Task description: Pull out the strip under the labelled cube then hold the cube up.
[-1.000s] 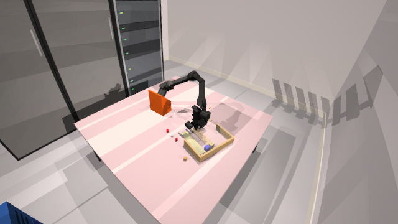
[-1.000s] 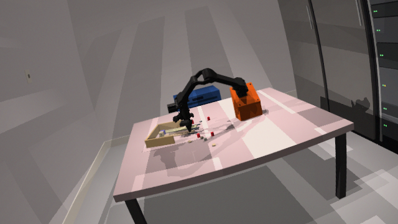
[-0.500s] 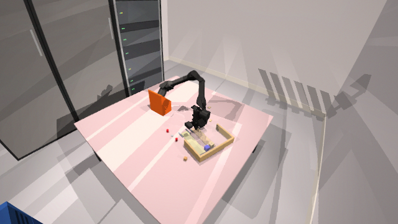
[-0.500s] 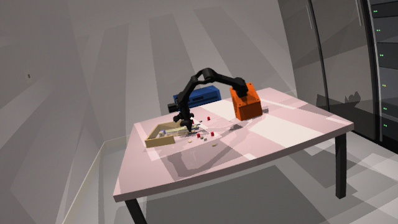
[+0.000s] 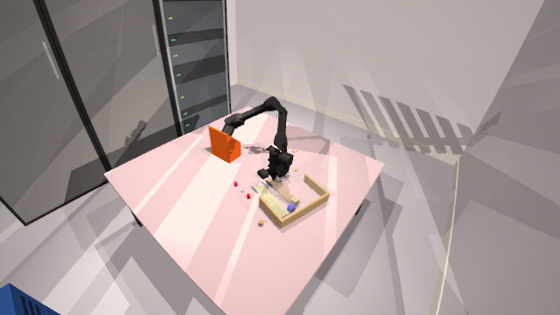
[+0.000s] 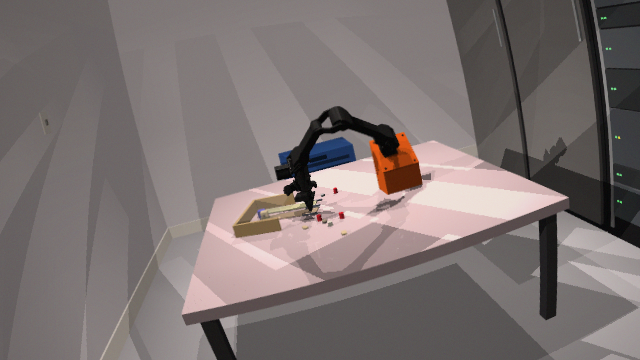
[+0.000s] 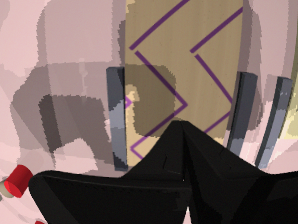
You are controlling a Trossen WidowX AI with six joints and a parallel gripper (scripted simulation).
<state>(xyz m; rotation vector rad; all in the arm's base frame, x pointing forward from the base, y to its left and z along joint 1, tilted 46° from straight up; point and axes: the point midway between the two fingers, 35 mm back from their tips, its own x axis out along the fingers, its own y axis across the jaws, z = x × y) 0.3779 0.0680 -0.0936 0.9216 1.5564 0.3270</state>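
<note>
Right now the olive strip is 130 mm to the right of my gripper tip and 70 mm ahead of it. The rest, counted from my gripper tip: tan cube 290 mm to the right, 120 mm ahead.
</note>
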